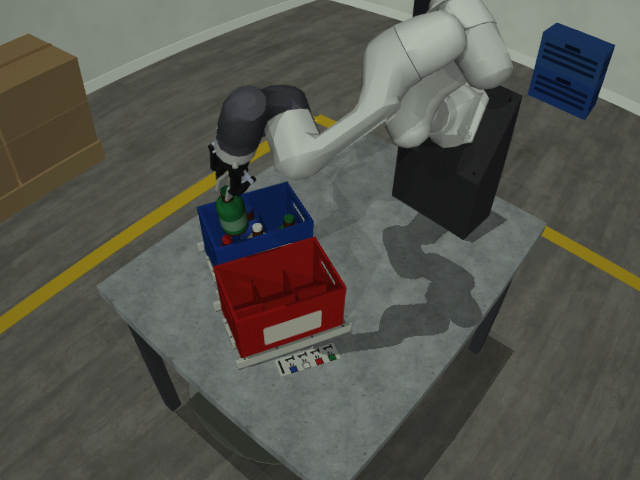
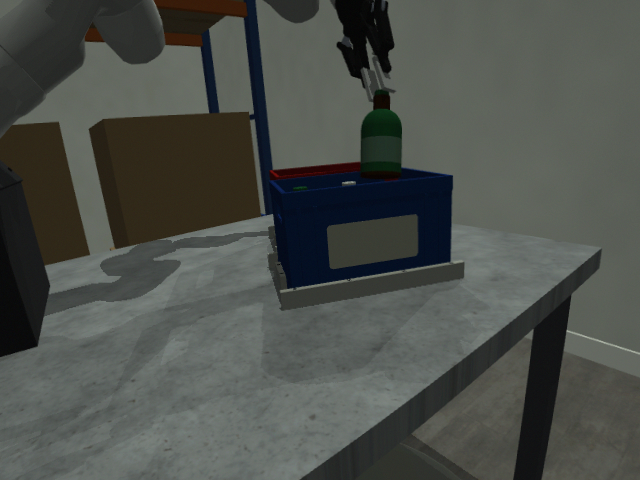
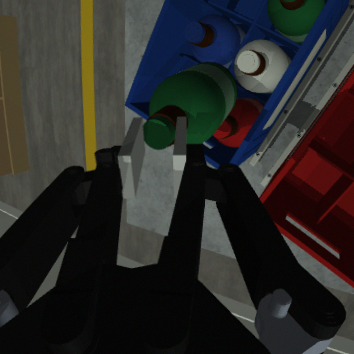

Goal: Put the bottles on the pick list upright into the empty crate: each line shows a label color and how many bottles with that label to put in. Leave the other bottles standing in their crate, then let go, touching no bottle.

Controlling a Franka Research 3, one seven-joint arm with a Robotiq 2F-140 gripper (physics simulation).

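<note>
My gripper [image 1: 225, 190] [image 2: 381, 91] [image 3: 160, 134] is shut on the neck of a green bottle [image 1: 232, 214] [image 2: 381, 147] [image 3: 192, 102]. The bottle hangs about upright over the blue crate [image 1: 268, 248] [image 2: 305, 232] [image 3: 147, 82], its base near rim height. In that crate stand a blue bottle [image 1: 249, 212] [image 3: 215, 42], a white bottle [image 1: 257, 227] [image 2: 348, 183] [image 3: 265, 70], a red bottle [image 1: 226, 240] [image 3: 248, 117] and another green bottle [image 1: 288, 219] [image 2: 299, 188] [image 3: 297, 17]. The red crate [image 1: 330, 310] [image 2: 310, 169] shows no bottles. The pick list [image 1: 308, 360] reads blue 1, white 1, red 1, green 1.
The crates stand close together, with pale rails [image 1: 294, 345] [image 2: 372, 285] along their edges on the table [image 1: 413, 392] [image 2: 206, 408]. The red crate has dividers inside. The black robot pedestal [image 1: 444, 191] stands on the table. Cardboard boxes [image 1: 46, 118] [image 2: 180, 175] stand beyond it.
</note>
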